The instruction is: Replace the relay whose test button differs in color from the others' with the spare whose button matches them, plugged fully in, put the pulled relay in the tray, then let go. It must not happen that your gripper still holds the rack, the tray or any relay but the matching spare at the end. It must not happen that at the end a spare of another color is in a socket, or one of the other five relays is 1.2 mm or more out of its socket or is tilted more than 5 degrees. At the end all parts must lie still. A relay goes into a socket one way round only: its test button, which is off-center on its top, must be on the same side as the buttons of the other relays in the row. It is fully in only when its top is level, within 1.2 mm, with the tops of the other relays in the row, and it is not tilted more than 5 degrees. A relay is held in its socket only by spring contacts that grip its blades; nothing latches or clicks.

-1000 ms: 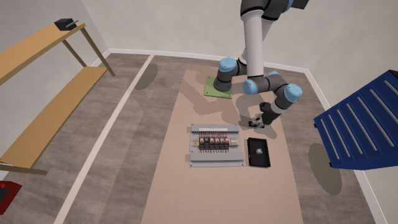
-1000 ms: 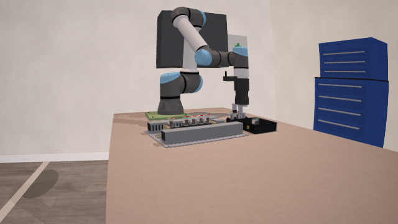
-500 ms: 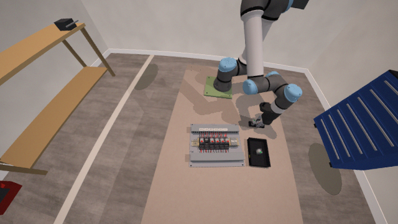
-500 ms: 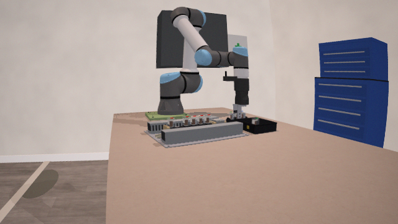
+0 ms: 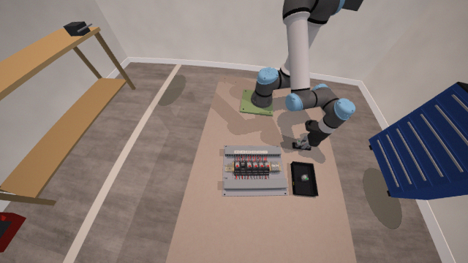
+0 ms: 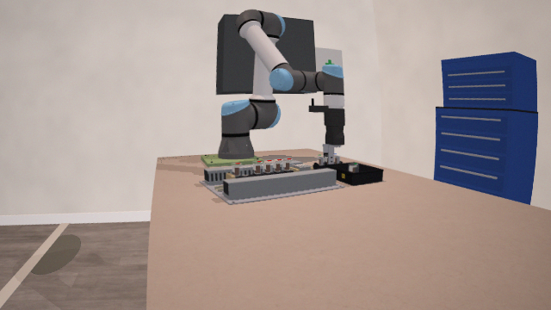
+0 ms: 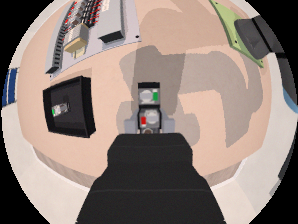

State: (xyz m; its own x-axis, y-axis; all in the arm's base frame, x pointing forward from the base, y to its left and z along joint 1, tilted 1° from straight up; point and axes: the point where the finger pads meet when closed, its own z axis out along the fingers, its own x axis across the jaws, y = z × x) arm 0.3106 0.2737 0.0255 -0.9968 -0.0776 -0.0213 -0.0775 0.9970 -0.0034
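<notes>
Now: hand 3 cm above the black spare holder. The rest, counted from my hand: grey panel (26 cm to the right, 19 cm ahead, 3 cm below); then black tray (19 cm ahead, 2 cm below).
</notes>
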